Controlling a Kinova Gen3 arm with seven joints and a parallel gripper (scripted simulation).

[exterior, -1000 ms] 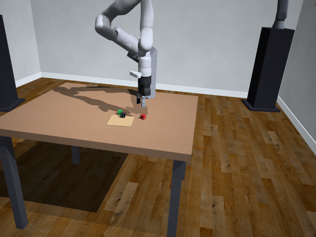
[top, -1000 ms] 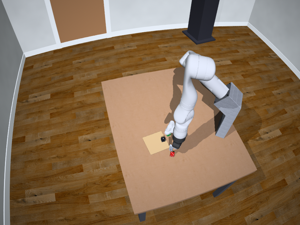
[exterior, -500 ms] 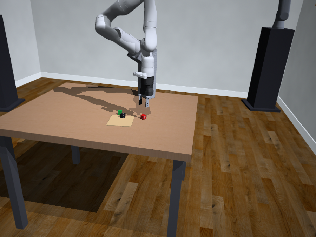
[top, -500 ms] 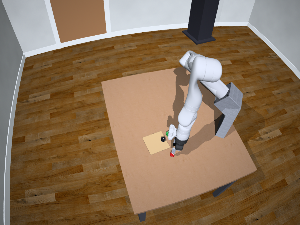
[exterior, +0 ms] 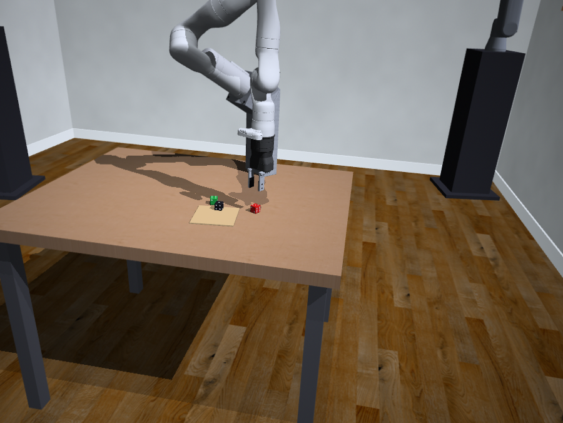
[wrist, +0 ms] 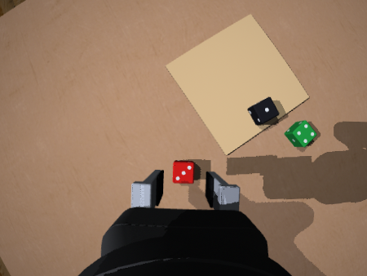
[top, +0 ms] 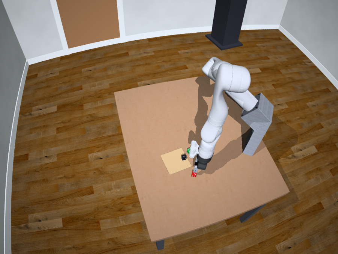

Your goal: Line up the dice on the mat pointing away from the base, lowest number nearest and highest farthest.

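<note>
The red die lies 90 mm below my hand. From my hand the other things lie so: green die: 150 mm to the right, 90 mm below, 50 mm behind; tan mat: 130 mm to the right, 100 mm below, 50 mm ahead; black die: 120 mm to the right, 90 mm below.
</note>
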